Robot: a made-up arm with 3 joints. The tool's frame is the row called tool. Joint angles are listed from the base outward. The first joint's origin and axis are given. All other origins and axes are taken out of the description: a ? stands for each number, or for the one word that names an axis. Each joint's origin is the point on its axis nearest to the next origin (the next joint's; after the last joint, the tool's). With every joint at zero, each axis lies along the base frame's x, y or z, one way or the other. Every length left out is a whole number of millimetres.
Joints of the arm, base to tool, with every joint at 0 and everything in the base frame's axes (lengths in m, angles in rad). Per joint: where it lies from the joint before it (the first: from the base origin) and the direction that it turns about. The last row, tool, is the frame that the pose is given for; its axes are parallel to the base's.
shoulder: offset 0 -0.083 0.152 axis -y
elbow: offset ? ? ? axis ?
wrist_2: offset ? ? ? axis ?
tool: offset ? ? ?
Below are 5 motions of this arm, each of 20 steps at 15 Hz.
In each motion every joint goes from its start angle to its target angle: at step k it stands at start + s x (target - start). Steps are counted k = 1, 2, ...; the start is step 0. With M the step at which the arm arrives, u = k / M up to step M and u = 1 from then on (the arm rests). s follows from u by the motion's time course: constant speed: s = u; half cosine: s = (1 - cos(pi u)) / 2; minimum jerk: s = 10 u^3 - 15 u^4 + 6 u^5.
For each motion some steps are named. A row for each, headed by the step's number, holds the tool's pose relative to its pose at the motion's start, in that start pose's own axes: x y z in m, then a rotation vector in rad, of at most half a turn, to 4 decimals.
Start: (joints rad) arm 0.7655 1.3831 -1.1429
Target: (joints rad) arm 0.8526 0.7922 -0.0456
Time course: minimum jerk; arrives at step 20
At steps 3, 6, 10, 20:
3: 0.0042 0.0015 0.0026 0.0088 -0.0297 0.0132
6: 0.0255 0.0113 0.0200 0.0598 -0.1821 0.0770
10: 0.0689 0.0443 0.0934 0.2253 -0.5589 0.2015
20: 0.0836 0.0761 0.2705 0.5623 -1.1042 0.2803

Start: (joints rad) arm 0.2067 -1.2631 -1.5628
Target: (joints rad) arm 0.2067 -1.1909 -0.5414
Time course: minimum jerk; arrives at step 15
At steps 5, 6, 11, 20:
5: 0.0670 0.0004 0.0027 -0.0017 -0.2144 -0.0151
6: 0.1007 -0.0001 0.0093 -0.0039 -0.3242 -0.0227
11: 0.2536 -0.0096 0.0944 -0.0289 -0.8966 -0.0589
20: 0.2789 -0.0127 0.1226 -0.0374 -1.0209 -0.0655

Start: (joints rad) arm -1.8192 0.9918 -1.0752
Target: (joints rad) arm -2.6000 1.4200 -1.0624
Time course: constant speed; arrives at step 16
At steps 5, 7, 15, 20:
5: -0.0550 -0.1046 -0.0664 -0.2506 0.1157 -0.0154
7: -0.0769 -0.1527 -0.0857 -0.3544 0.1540 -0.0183
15: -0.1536 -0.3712 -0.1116 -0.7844 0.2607 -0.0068
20: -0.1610 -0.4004 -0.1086 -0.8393 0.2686 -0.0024

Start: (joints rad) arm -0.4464 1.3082 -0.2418
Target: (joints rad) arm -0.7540 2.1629 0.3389
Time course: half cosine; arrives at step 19
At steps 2, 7, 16, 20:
2: 0.0026 -0.0067 -0.0081 -0.0244 -0.0137 0.0025
7: 0.0313 -0.0837 -0.0786 -0.2668 -0.1603 0.0510
16: 0.1243 -0.2862 -0.1488 -0.7988 -0.5532 0.3231
20: 0.1348 -0.3035 -0.1486 -0.8449 -0.5921 0.3592

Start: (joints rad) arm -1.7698 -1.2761 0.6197
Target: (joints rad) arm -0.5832 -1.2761 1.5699
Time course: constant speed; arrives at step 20
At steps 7, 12, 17, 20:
7: 0.0231 0.0084 0.0646 0.2834 -0.4488 0.2831
12: 0.0197 0.0113 0.1395 0.5482 -0.7542 0.4308
17: -0.0040 -0.0092 0.2287 0.8629 -1.0339 0.5258
20: -0.0251 -0.0390 0.2828 1.0747 -1.1835 0.5541

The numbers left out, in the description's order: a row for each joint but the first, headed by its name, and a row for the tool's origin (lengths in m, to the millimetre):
elbow: xyz -0.159 0 -0.08, axis -x
wrist_2: xyz 0 0.336 0.075, axis -y
tool: xyz -0.018 0 -0.289

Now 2 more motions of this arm.
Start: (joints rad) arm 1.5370 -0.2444 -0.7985
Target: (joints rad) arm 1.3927 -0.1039 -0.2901
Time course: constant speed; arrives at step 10
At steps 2, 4, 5, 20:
2: 0.0262 -0.0014 -0.0026 -0.0161 -0.0736 -0.0239
4: 0.0520 -0.0044 -0.0039 -0.0352 -0.1469 -0.0456
5: 0.0647 -0.0065 -0.0041 -0.0457 -0.1835 -0.0555
20: 0.1254 -0.0213 0.0003 -0.1075 -0.3653 -0.0945

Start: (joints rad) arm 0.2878 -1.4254 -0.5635
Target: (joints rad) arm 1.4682 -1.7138 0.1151
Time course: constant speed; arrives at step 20
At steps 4, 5, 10, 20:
4: -0.0057 -0.0650 -0.0179 -0.0611 -0.1625 0.2338
5: -0.0058 -0.0803 -0.0204 -0.0717 -0.2006 0.2939
10: -0.0019 -0.1498 -0.0229 -0.0974 -0.3721 0.6013
20: 0.0074 -0.2580 0.0109 -0.0159 -0.5938 1.2321

